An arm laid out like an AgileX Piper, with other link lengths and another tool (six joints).
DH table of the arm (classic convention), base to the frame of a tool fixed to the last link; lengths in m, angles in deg. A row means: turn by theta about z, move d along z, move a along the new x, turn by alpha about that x. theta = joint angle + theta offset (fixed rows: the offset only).
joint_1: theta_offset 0  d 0.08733  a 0  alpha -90
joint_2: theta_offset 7.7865  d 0  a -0.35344  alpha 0
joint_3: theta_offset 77.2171  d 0  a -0.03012  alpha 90
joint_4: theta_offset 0  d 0.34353  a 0  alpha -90
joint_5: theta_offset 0  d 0  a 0  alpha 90
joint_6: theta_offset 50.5  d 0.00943  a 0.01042  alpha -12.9
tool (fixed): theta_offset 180  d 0.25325  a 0  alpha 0
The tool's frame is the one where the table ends.
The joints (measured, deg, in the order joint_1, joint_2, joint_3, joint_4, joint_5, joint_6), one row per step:
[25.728 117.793 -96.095 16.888 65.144 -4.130]
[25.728 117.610 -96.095 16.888 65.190 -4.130]
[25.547 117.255 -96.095 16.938 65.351 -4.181]
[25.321 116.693 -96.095 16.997 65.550 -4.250]
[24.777 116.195 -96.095 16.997 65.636 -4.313]
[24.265 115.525 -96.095 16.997 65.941 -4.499]
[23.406 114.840 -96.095 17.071 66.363 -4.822]
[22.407 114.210 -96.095 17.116 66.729 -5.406]
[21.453 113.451 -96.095 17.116 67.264 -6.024]
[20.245 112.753 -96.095 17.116 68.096 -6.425]
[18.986 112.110 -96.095 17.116 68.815 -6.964]
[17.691 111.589 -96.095 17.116 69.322 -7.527]
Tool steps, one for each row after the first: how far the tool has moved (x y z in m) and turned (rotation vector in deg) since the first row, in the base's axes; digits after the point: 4 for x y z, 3 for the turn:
[-0.0002 0.0000 0.0019 0.064 -0.124 0.013]
[0.0002 -0.0017 0.0057 0.204 -0.294 -0.089]
[0.0007 -0.0037 0.0116 0.427 -0.620 -0.210]
[0.0037 -0.0087 0.0169 0.605 -1.015 -0.669]
[0.0053 -0.0136 0.0237 0.774 -1.408 -0.918]
[0.0082 -0.0216 0.0307 0.960 -1.729 -1.369]
[0.0117 -0.0309 0.0371 1.095 -2.148 -1.721]
[0.0140 -0.0401 0.0445 1.177 -2.564 -1.935]
[0.0164 -0.0520 0.0509 1.146 -2.591 -2.524]
[0.0191 -0.0642 0.0568 1.116 -2.713 -3.065]
[0.0227 -0.0766 0.0616 1.095 -2.925 -3.680]

